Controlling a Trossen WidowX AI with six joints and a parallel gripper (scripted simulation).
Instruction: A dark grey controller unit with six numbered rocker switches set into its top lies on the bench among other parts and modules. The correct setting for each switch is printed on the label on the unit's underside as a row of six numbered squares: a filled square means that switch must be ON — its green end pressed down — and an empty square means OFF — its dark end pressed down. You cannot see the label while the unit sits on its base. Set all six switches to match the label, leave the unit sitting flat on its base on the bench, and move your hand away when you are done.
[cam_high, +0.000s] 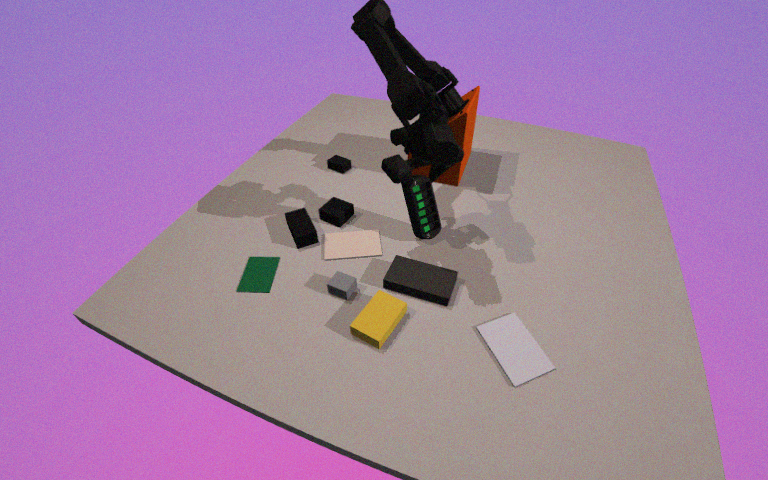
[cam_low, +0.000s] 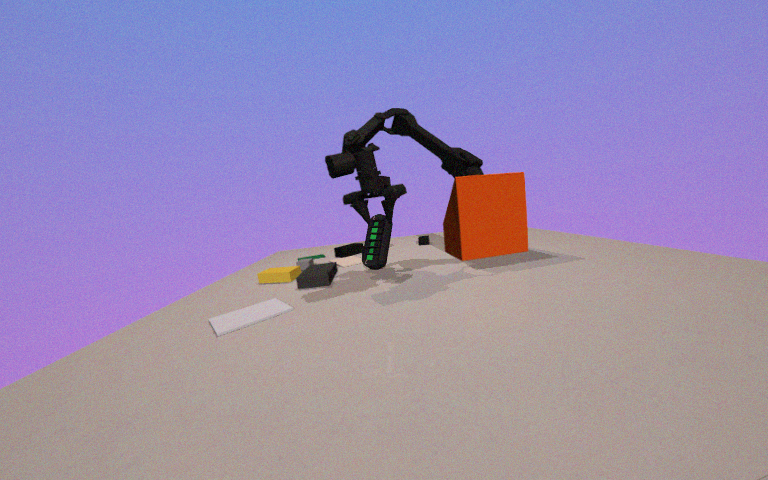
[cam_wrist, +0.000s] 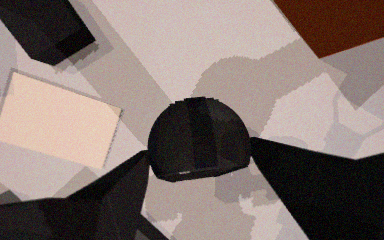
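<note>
The dark grey box is 17 cm ahead of my gripper tip, 10 cm to the left of it and 11 cm below it. Also, from my gripper tip: grey cube (27 cm ahead, 4 cm to the right, 11 cm below); beige card (14 cm ahead, 10 cm to the right, 12 cm below); yellow block (30 cm ahead, 7 cm to the left, 11 cm below).
</note>
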